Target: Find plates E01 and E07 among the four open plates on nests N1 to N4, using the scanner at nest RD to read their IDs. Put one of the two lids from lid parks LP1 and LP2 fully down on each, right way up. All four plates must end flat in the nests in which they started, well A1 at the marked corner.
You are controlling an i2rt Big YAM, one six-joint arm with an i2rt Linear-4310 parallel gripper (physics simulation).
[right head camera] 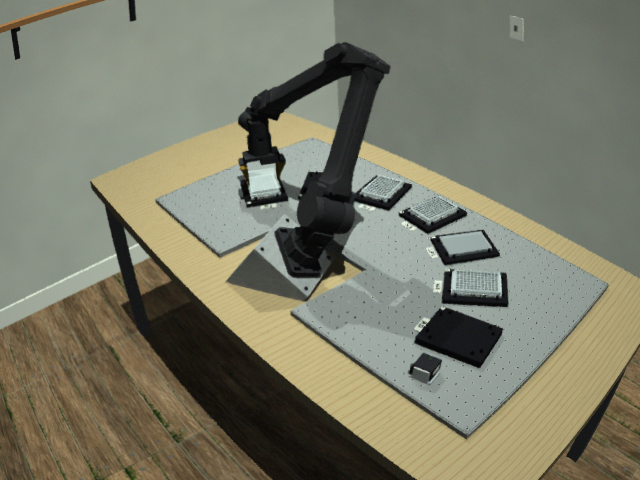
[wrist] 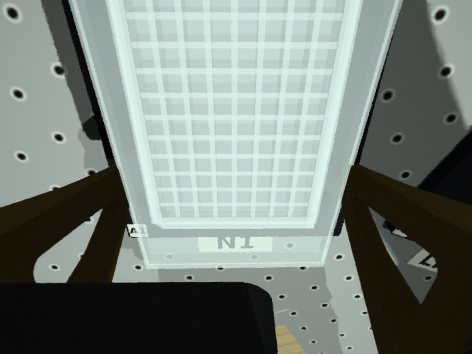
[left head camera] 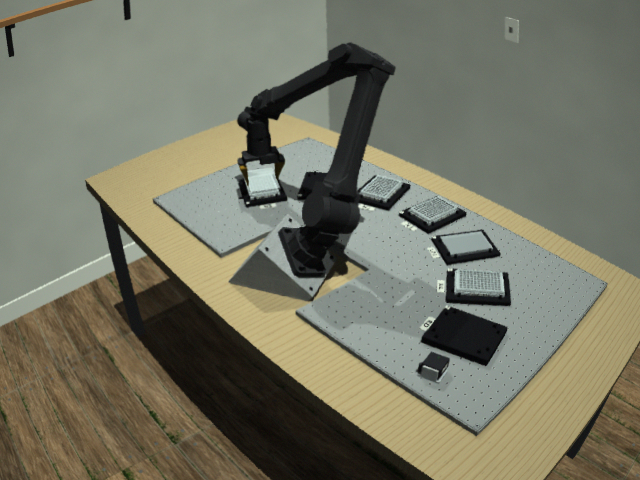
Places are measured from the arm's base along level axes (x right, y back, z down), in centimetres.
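Pixels of known places: gripper, fingertip midpoint: (right head camera: 263, 183) (wrist: 235, 176) (left head camera: 262, 183); arm's base, link origin: (right head camera: 296, 253) (left head camera: 299, 253).
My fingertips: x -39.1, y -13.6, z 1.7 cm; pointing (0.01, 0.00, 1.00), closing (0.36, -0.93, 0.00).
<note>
Ahead of a thing's pixels: the offset from my fingertips to its middle.
My gripper (left head camera: 262, 174) (right head camera: 264, 174) (wrist: 235, 176) is shut on a clear lid @(dz -0.4, dx -1.1, dy -0.4 cm) (left head camera: 260, 168) (right head camera: 262, 169) (wrist: 295, 259) above nest N1. The lid looks tilted, and its near edge reaches past the plate over the N1 label. Under it, the N1 plate (left head camera: 264, 188) (right head camera: 265, 189) sits in its black nest; any contact is hard to tell. Open plates stand on N2 @(dz +1.9, dx +21.3, dy -27.1 cm) (left head camera: 382, 188) (right head camera: 383, 188), N3 @(dz +1.9, dx +39.8, dy -30.5 cm) (left head camera: 434, 208) (right head camera: 434, 209) and N4 @(dz +1.9, dx +71.2, dy -15.0 cm) (left head camera: 478, 282) (right head camera: 476, 282). A lid @(dz +2.4, dx +57.1, dy -25.8 cm) (left head camera: 467, 243) (right head camera: 466, 243) lies on LP2. No plate ID is readable.
The bare park LP1 @(dz +2.8, dx +7.4, dy -16.1 cm) (left head camera: 311, 183) (right head camera: 310, 182) is partly behind the arm. The bare black nest RD @(dz +2.4, dx +80.9, dy +0.4 cm) (left head camera: 465, 333) (right head camera: 460, 335) is at the front right, with the small scanner box @(dz +2.0, dx +83.8, dy +13.1 cm) (left head camera: 434, 365) (right head camera: 426, 366) beside it. The arm's wedge base (left head camera: 258, 276) (right head camera: 253, 276) stands mid-table.
</note>
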